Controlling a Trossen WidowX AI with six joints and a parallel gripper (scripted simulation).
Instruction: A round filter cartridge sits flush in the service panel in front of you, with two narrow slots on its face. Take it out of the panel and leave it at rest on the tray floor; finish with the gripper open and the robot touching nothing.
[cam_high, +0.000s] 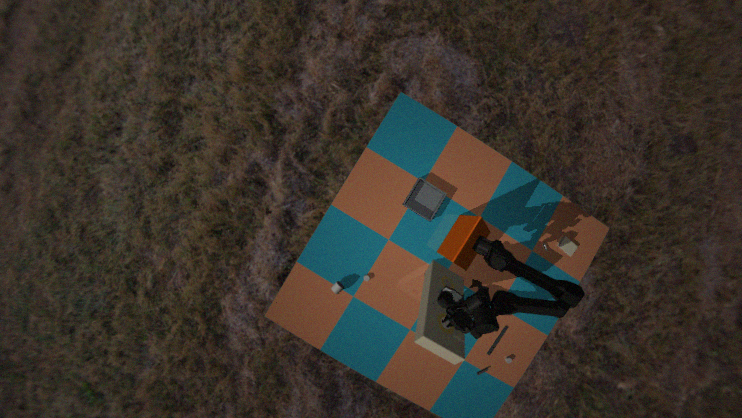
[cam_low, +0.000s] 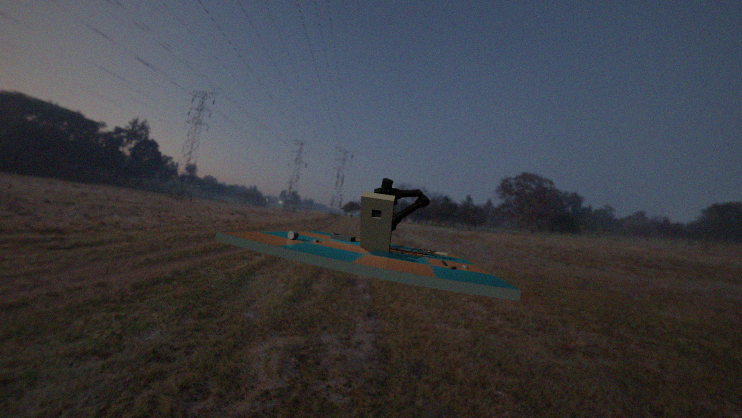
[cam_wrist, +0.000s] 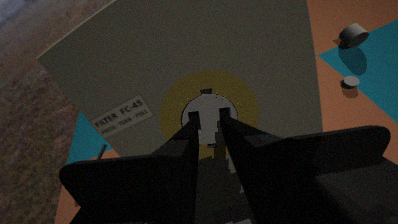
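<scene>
Right now the round filter cartridge is 10 mm ahead of my gripper tip and 10 mm below it. The rest, counted from my gripper tip: short dark piece 230 mm ahead, 420 mm to the left, 240 mm below; grey square tray 420 mm behind, 240 mm to the right, 240 mm below; service panel 30 mm behind, 80 mm below.
</scene>
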